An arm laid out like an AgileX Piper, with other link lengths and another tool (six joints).
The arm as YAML. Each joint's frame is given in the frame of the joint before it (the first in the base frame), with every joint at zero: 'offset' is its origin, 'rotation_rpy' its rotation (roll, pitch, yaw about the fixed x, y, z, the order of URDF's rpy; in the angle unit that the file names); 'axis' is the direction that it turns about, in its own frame. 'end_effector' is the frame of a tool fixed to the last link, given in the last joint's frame.
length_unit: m
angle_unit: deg
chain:
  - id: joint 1
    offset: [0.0, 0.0, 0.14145]
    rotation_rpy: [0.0, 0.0, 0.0]
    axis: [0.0, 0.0, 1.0]
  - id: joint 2
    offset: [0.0, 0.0, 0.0]
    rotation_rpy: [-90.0, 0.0, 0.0]
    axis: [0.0, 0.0, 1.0]
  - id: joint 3
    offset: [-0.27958, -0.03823, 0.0]
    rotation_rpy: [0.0, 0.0, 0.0]
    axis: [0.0, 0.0, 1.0]
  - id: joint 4
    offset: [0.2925, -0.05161, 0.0]
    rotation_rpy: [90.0, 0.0, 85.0]
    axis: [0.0, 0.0, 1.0]
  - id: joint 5
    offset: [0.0, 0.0, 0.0]
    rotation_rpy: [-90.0, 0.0, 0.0]
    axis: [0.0, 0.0, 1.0]
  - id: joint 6
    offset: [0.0, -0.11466, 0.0]
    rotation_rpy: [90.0, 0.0, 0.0]
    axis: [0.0, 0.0, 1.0]
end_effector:
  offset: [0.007, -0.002, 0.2]
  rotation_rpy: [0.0, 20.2, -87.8]
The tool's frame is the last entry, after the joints.
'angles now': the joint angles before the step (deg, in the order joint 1, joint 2, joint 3, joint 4, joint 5, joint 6). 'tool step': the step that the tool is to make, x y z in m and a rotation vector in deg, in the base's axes. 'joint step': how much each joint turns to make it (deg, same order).
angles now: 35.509 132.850 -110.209 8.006 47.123 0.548
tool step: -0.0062 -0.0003 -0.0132 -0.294 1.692 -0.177
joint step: 0.002 1.215 -0.108 0.760 0.445 0.004
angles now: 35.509 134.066 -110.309 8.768 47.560 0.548
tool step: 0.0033 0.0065 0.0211 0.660 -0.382 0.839
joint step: 0.000 -0.153 -3.560 0.415 3.121 -0.546
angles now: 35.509 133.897 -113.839 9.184 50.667 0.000
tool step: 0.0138 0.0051 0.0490 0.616 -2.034 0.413
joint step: -0.156 -0.010 -8.697 -1.188 6.682 0.706
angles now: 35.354 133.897 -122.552 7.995 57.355 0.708
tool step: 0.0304 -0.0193 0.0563 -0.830 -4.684 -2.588
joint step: -1.155 -0.271 -9.089 -4.527 5.801 2.441
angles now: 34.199 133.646 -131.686 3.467 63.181 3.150
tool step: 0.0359 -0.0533 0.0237 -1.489 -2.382 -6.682
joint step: -3.826 -0.415 -3.324 -4.056 2.454 2.985
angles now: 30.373 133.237 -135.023 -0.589 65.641 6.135
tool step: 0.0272 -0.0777 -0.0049 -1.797 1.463 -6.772
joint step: -6.652 -0.008 -0.104 -0.929 2.230 -0.035
